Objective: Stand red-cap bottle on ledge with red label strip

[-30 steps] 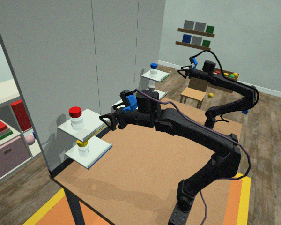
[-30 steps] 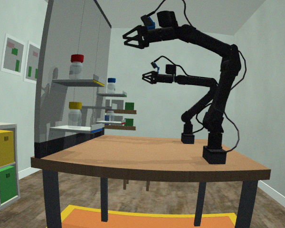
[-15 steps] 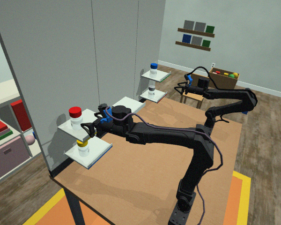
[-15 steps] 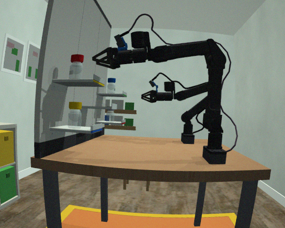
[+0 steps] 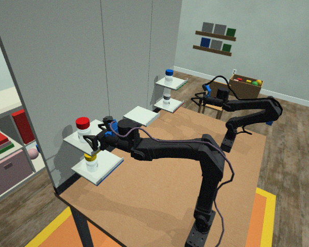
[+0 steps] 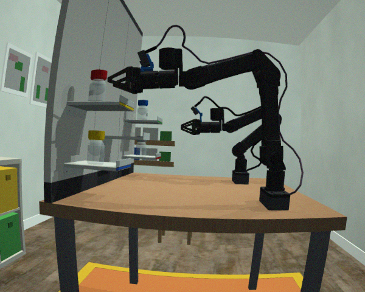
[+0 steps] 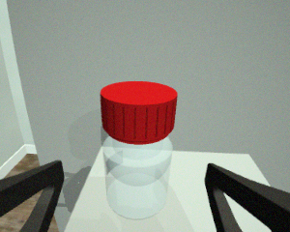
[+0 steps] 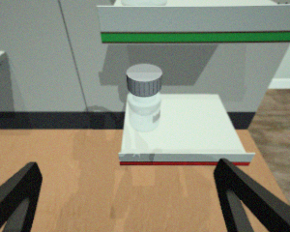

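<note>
My left gripper is now 50 mm short of the red-capped bottle and 20 mm above it. Also, from my left hand: blue-capped bottle 780 mm to the right, 20 mm below, 10 mm behind; then grey wall panel 450 mm to the right, 120 mm ahead, 80 mm above; then yellow-capped bottle 210 mm below, 40 mm ahead, 10 mm to the right.
</note>
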